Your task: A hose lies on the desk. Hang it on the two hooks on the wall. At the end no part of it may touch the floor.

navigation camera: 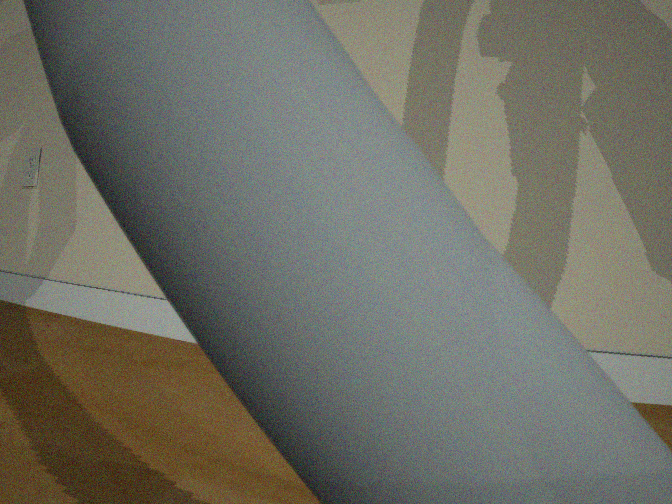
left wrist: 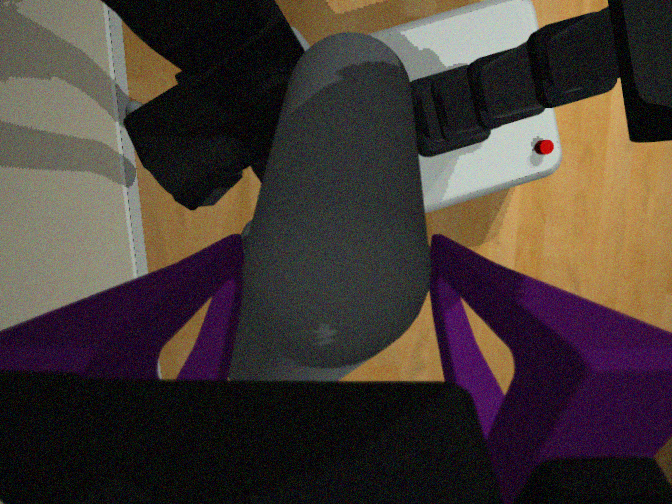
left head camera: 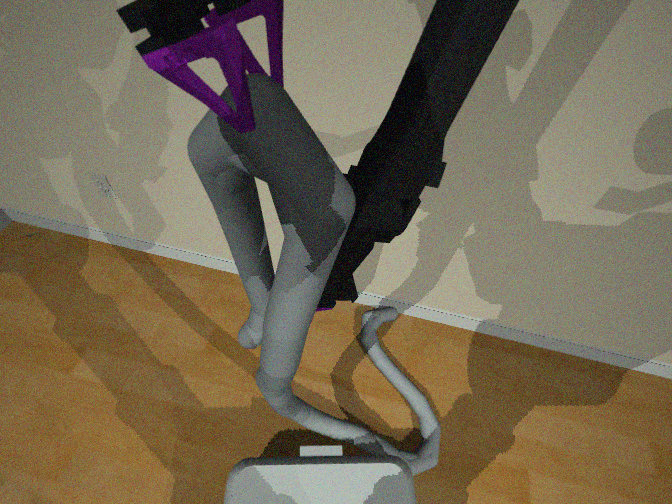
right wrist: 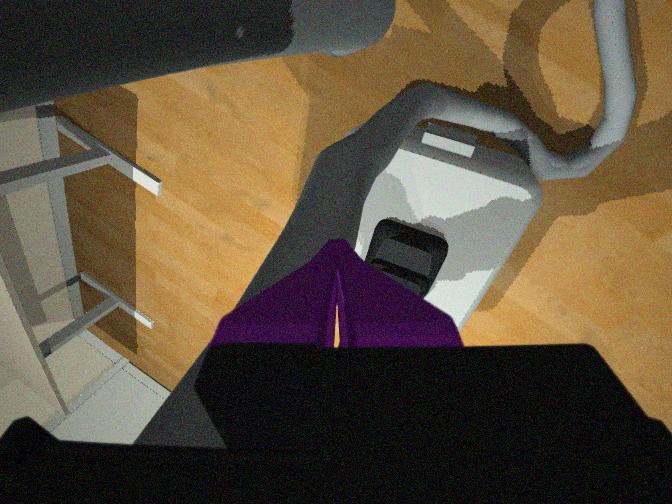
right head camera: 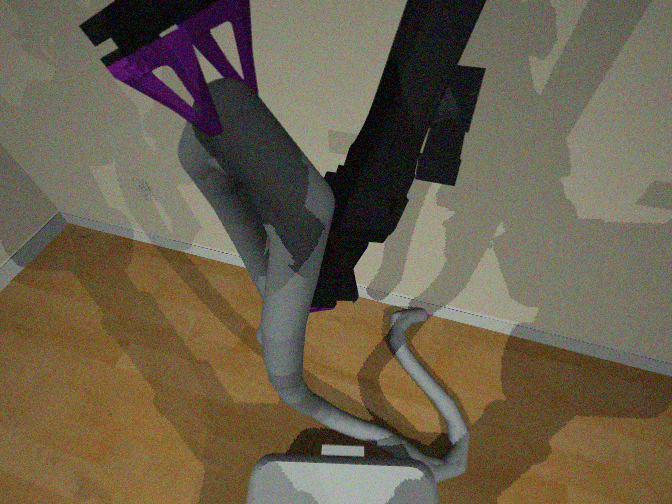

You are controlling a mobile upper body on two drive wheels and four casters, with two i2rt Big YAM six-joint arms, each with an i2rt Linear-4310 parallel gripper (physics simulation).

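The thick grey hose point(left head camera: 287, 179) hangs from my left gripper point(left head camera: 260, 103), which is shut on its top bend high in front of the wall. It shows the same way in the right head view point(right head camera: 271, 162) under that gripper point(right head camera: 230, 105), and between the purple fingers point(left wrist: 336, 244) in the left wrist view. One short end point(left head camera: 249, 336) dangles free. The long part drops to the wooden floor and loops point(left head camera: 404, 379) past my base, ending near the baseboard point(left head camera: 379, 314). My right gripper point(left head camera: 325, 306) is shut and empty, beside the hanging hose point(right wrist: 325, 184); its fingers point(right wrist: 337, 254) meet. The hooks are not in view.
My grey base point(left head camera: 320, 480) stands on the floor below the arms, with the hose curled against its front. A grey frame with legs point(right wrist: 54, 189) stands by the wall in the right wrist view. The hose point(navigation camera: 325, 260) fills most of the navigation view; a wall outlet point(navigation camera: 31, 168) shows there.
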